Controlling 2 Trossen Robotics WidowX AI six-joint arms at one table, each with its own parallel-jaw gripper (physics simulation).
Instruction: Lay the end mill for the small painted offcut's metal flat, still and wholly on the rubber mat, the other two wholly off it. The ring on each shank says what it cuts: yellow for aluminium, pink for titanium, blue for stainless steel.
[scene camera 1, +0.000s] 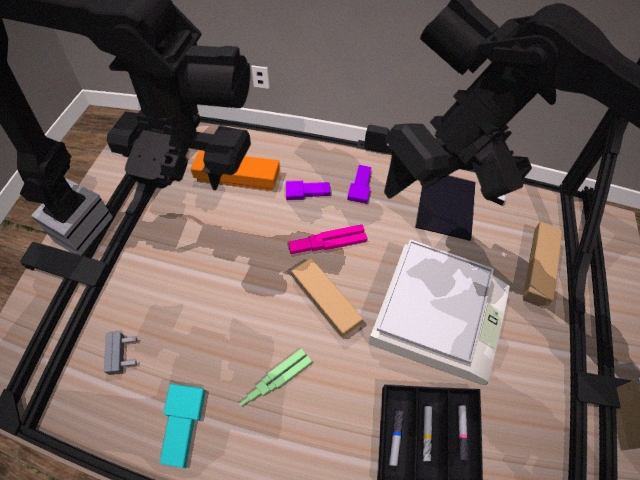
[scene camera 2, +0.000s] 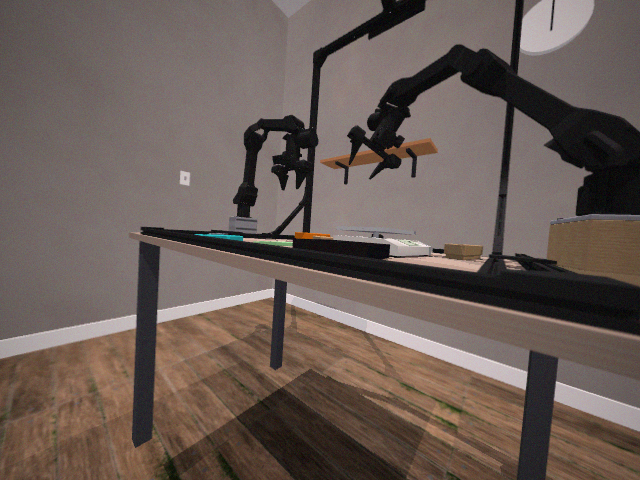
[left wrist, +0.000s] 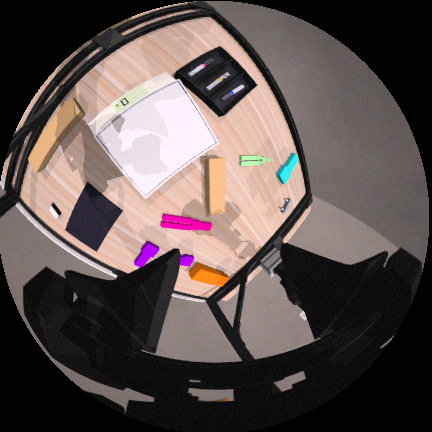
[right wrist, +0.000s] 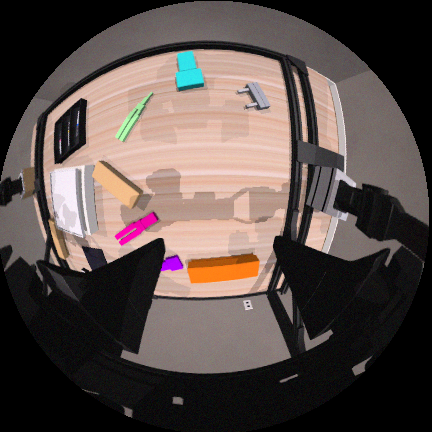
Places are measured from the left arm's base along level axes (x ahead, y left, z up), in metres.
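Where they show: left gripper, fingertip midpoint: (scene camera 1: 405, 190) (scene camera 2: 359, 172) (left wrist: 231, 252); right gripper, fingertip midpoint: (scene camera 1: 189, 182) (scene camera 2: 289, 189) (left wrist: 281, 272) (right wrist: 220, 243); left arm's base, link origin: (scene camera 2: 619, 219); right arm's base, link origin: (scene camera 1: 64, 204) (scene camera 2: 243, 217) (left wrist: 277, 266) (right wrist: 342, 196).
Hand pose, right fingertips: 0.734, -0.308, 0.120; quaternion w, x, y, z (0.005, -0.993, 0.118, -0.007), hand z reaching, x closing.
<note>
Each offset is from my right fingertips to the top centre of the thing, as dx, dy, dz. "spot": to the spot under its first point. Level surfaces: height alone.
The black tray {-0.356, +0.313, -0.178} (scene camera 1: 431, 387) (scene camera 2: 341, 249) holds three end mills in separate compartments: blue-ringed {-0.305, +0.311, -0.193} (scene camera 1: 394, 448) (left wrist: 237, 90), yellow-ringed {-0.353, +0.306, -0.193} (scene camera 1: 428, 419) (left wrist: 215, 82) and pink-ringed {-0.408, +0.307, -0.193} (scene camera 1: 462, 419) (left wrist: 197, 70). The dark rubber mat {dz -0.204} (scene camera 1: 447, 211) (left wrist: 94, 217) lies bare at the back right of scene camera 1. A small white-topped, dark-sided block {-0.545, -0.145, -0.191} (scene camera 1: 500, 197) (left wrist: 55, 210), apparently the offcut, lies beside it, partly hidden by a finger in scene camera 1. My left gripper (scene camera 1: 439, 193) (scene camera 2: 360, 171) (left wrist: 231, 252) is open, above the mat area. My right gripper (scene camera 2: 291, 188) (right wrist: 220, 243) is open, high at the back left.
A scale {spot: -0.375, +0.116, -0.145} (scene camera 1: 439, 304) (left wrist: 160, 145) reading 0 stands between mat and tray. Tan blocks {-0.198, +0.084, -0.175} (scene camera 1: 327, 297) {-0.601, +0.017, -0.169} (scene camera 1: 542, 263), a magenta clip shape {-0.200, -0.035, -0.194} (scene camera 1: 328, 239), purple pieces {-0.160, -0.152, -0.194} (scene camera 1: 308, 189) {-0.266, -0.171, -0.194} (scene camera 1: 360, 184), an orange block {-0.013, -0.188, -0.167} (scene camera 1: 253, 172), a green piece {-0.119, +0.223, -0.197} (scene camera 1: 281, 373), a cyan piece {+0.019, +0.304, -0.189} (scene camera 1: 181, 423) and a grey plug shape {+0.139, +0.195, -0.189} (scene camera 1: 114, 352) lie around.
</note>
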